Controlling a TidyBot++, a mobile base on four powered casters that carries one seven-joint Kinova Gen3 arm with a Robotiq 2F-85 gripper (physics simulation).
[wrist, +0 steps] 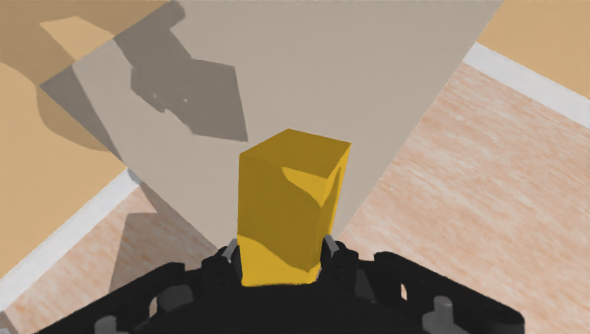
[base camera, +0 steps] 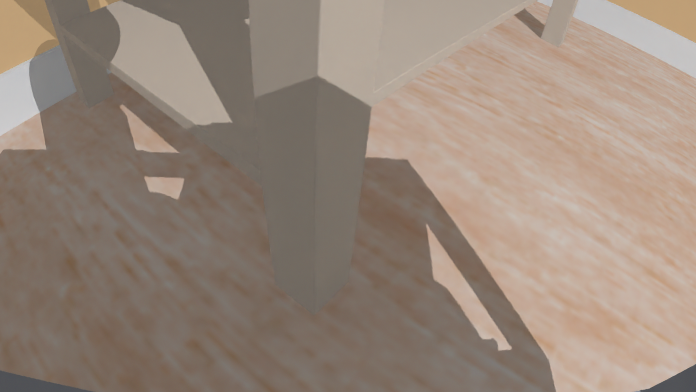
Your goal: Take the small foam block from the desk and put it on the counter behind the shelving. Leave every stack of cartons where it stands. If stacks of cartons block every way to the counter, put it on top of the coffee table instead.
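Frame: origin at the arm's base, x right, y ahead, z up, level; millimetres.
Seen in the pictures: gripper, fingertip midpoint: [wrist: 282, 250].
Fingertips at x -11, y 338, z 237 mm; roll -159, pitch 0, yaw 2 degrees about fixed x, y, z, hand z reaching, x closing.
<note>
A point is followed by its place in that frame.
A yellow foam block [wrist: 280, 205] {z 291, x -12, y 357 mm} stands out from between the fingertips in the wrist view. My gripper [wrist: 282, 250] {z 237, x -11, y 338 mm} is shut on it, with one finger on each side. The block is seen over a plain grey-beige table top [wrist: 340, 75] {z 54, x 93, y 655 mm}, and a shadow of the arm and gripper falls on that top. The near leg [base camera: 315, 190] {z -231, x -6, y 273 mm} of this furniture fills the middle of the base camera view. I cannot tell from these frames whether it is the counter or the coffee table. The block's height above the top is unclear. No stack of cartons, desk or shelving shows.
The furniture stands in a room corner, close to tan walls [wrist: 45, 200] {z -201, x -594, y 482 mm} with white skirting [wrist: 70, 235] {z -349, x -630, y 415 mm} [base camera: 650, 40] {z -358, x 903, y 1054 mm}. Its lower board [base camera: 160, 65] {z -246, x -174, y 451 mm} and a far right leg [base camera: 559, 25] {z -344, x 516, y 943 mm} show in the base camera. Wood-patterned floor [base camera: 575, 200] {z -396, x 331, y 433 mm} [wrist: 480, 190] {z -396, x 680, y 563 mm} lies around it, partly in shadow.
</note>
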